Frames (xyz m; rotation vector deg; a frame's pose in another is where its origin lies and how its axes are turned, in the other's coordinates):
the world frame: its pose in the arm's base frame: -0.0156 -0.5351 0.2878 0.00 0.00 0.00
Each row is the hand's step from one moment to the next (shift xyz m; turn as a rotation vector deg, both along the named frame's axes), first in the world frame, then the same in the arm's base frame.
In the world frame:
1: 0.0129 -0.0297 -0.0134 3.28 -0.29 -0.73
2: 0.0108 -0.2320 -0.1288 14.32 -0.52 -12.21
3: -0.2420 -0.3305 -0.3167 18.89 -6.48 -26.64
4: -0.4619 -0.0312 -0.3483 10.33 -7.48 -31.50
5: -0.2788 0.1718 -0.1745 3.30 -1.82 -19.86
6: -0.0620 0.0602 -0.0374 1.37 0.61 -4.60
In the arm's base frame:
1: 0.0129 -0.0297 -0.0134 3.28 -0.29 -0.73
2: 0.0108 -0.2320 -0.1288 14.32 -0.52 -12.21
3: -0.2420 -0.3305 -0.3167 18.89 -6.48 -26.64
4: -0.4619 -0.0312 -0.3483 10.33 -7.48 -31.50
5: -0.2788 0.1718 -0.1745 3.30 -1.82 -19.86
6: -0.0620 0.0602 -0.0374 1.37 0.61 -4.60

